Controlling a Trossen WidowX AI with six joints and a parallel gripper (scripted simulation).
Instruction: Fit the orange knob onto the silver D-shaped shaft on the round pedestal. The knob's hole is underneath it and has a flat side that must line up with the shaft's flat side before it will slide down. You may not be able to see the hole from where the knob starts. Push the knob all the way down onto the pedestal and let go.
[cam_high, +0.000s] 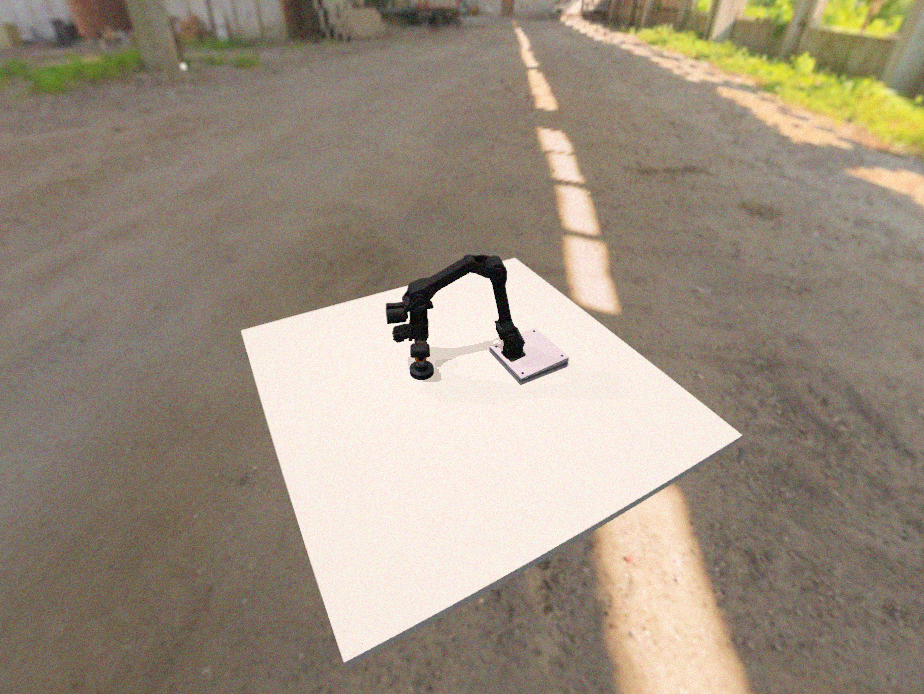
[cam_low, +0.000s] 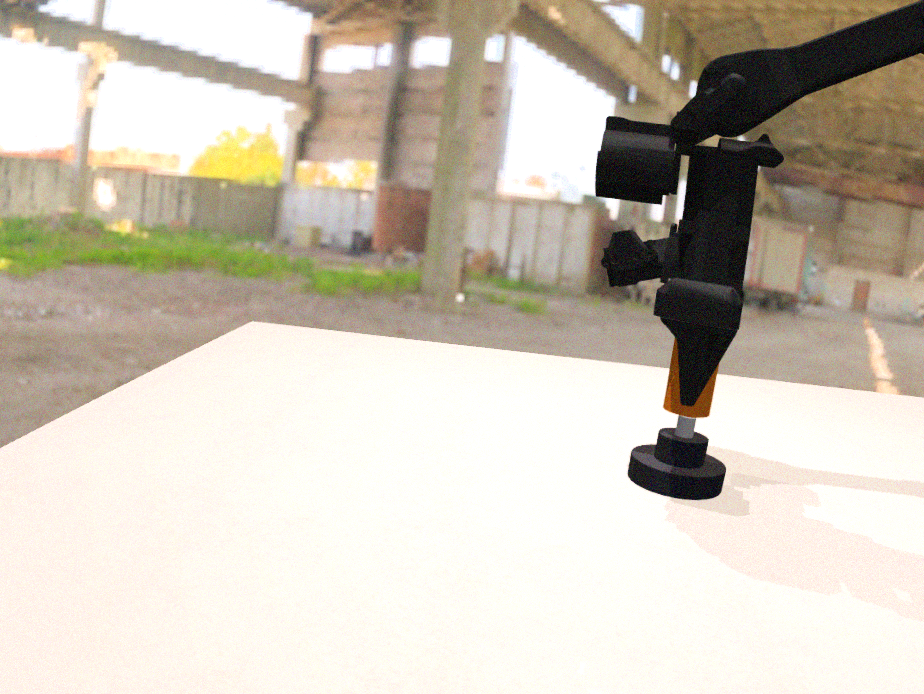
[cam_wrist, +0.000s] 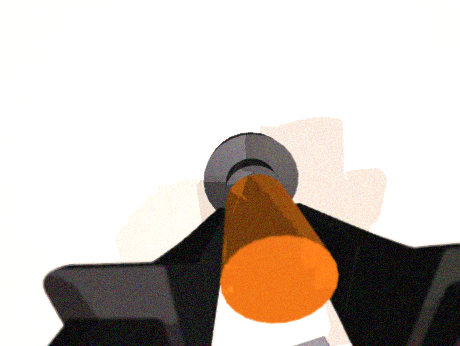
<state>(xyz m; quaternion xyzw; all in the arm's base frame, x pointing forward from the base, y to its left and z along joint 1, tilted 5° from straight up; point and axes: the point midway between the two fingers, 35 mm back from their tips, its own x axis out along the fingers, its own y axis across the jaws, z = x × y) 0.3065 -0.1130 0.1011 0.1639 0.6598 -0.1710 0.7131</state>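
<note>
The black round pedestal is 4 cm below my gripper tip. Round my gripper tip: orange knob: 3 cm above.
</note>
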